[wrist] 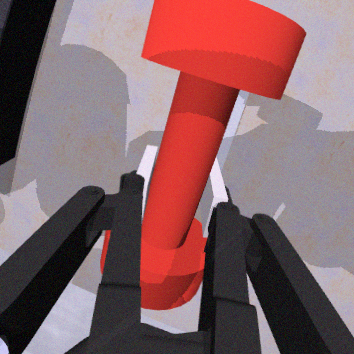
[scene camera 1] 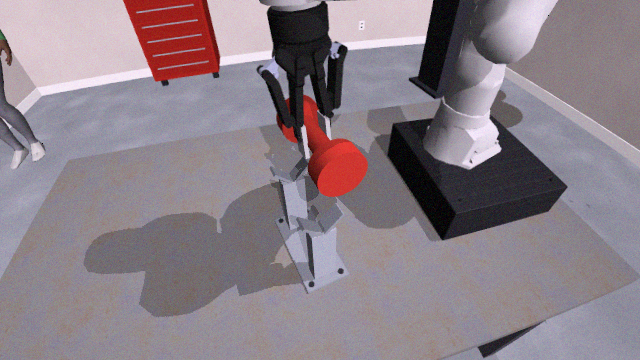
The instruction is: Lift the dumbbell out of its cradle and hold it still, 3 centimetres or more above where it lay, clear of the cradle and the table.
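Note:
The red dumbbell (scene camera 1: 339, 169) (wrist: 182, 160) hangs above the grey cradle (scene camera 1: 324, 252), with visible space between its near head and the cradle's near V-shaped rest. My gripper (scene camera 1: 317, 137) (wrist: 178, 166) is shut on the dumbbell's handle, with a light finger pad on each side of it. The near head stands out toward the camera in the scene view and the far head is behind the fingers. The cradle stands upright on the table (scene camera 1: 125, 195), and both of its rests hold nothing. The far rest is partly hidden behind the near head and the fingers.
The black base block (scene camera 1: 475, 180) of the arm stands on the table to the right of the cradle. A red drawer cabinet (scene camera 1: 175, 42) and a dark column (scene camera 1: 437, 47) stand behind the table. Part of a person (scene camera 1: 15, 117) shows at the far left.

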